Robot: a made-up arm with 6 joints. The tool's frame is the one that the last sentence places. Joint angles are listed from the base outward.
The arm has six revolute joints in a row. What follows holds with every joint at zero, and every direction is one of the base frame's.
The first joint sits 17.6 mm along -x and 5.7 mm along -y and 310 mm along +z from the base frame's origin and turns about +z.
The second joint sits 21 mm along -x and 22 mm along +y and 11.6 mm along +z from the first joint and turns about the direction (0.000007, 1, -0.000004).
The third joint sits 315.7 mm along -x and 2.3 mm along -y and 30.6 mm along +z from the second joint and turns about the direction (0.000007, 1, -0.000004).
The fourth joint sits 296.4 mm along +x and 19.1 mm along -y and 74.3 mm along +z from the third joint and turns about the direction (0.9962, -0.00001, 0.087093).
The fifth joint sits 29.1 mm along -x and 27.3 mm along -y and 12.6 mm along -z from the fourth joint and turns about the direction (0.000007, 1, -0.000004).
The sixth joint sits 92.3 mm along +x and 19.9 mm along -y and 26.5 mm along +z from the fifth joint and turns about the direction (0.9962, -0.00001, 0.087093).
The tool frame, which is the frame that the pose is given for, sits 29.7 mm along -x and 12.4 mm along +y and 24.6 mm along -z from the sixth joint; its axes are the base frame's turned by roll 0, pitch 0 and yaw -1.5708 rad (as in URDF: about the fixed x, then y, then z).
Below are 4 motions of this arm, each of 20 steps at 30 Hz.
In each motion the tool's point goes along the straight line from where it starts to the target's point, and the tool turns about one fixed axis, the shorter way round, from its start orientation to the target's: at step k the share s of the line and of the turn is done. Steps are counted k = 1, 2, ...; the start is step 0. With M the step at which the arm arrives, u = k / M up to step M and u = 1 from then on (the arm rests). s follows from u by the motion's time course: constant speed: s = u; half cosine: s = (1 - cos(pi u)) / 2; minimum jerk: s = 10 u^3 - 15 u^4 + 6 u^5.
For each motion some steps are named. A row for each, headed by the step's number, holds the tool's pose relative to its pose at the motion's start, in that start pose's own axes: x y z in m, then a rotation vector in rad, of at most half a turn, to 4 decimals.
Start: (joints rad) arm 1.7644 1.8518 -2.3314 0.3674 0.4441 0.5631
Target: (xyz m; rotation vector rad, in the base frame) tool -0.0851 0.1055 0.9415 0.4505 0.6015 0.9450
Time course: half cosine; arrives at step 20
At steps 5, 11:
5: -0.0282 -0.0315 0.0028 0.0293 -0.0479 0.0973
11: -0.1112 -0.1245 0.0111 0.1158 -0.1890 0.3843

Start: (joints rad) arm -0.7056 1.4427 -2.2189 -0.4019 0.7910 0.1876
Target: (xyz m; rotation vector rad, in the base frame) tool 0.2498 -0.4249 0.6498 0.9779 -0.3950 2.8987
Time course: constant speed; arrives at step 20
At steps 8, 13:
8: -0.0052 0.1273 -0.0965 -0.1927 -0.1981 -0.2342
13: -0.0085 0.2069 -0.1569 -0.3132 -0.3219 -0.3805

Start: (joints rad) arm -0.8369 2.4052 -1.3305 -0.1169 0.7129 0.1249
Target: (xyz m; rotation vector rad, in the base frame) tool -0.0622 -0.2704 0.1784 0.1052 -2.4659 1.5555
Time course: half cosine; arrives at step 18
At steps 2, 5, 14, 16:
2: 0.0052 0.0039 -0.0065 -0.0101 0.0231 0.0033
5: 0.0310 0.0231 -0.0384 -0.0596 0.1370 0.0196
14: 0.1530 0.1142 -0.1897 -0.2948 0.6775 0.0968
16: 0.1681 0.1255 -0.2083 -0.3238 0.7441 0.1064

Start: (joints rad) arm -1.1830 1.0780 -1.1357 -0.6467 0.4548 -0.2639
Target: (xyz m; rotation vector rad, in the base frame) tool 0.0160 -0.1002 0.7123 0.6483 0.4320 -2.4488
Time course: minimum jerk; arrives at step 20
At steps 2, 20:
2: -0.0002 -0.0007 0.0001 0.0020 0.0114 0.0052
20: -0.0237 -0.0867 0.0142 0.2320 1.3321 0.6058

